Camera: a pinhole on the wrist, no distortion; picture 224 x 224 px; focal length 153.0 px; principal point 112.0 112.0 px. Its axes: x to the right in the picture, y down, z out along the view. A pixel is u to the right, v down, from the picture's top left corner.
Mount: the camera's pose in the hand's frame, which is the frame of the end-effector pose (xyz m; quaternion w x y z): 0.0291 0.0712 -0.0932 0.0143 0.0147 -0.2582 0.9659
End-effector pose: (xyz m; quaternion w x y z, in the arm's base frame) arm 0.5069 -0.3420 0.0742 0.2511 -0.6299 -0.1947 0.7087
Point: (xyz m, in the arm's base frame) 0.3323 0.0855 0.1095
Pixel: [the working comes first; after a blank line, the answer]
In the camera's frame: -0.2117 0.2075 0.4606

42 181
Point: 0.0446 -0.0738 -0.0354
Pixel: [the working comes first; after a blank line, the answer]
In the camera's frame: -0.2400 -0.1354 0.5643

47 75
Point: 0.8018 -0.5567 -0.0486
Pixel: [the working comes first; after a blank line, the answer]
In the camera's frame: 0.0790 -0.0071 -0.2655

behind the camera
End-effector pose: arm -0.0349 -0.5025 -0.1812 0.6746 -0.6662 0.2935 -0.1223
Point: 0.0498 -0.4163 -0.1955
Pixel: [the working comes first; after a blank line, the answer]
In the camera's frame: 0.0123 -0.0457 0.2187

121 80
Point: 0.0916 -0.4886 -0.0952
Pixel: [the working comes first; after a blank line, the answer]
In the camera's frame: -0.0416 0.0714 0.2393

85 158
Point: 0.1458 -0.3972 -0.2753
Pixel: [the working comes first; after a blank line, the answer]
In the camera's frame: -0.0683 -0.1353 0.2562

71 31
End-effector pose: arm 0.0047 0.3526 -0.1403 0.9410 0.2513 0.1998 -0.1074
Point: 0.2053 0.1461 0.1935
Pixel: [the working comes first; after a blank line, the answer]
In the camera's frame: -0.0102 -0.2278 0.4804

109 39
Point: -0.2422 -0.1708 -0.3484
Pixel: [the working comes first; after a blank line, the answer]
In the camera's frame: 0.0984 0.5343 0.4401

outside the picture
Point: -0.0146 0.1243 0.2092
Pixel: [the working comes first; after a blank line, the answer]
In the camera's frame: 0.1882 -0.1294 0.4744

173 70
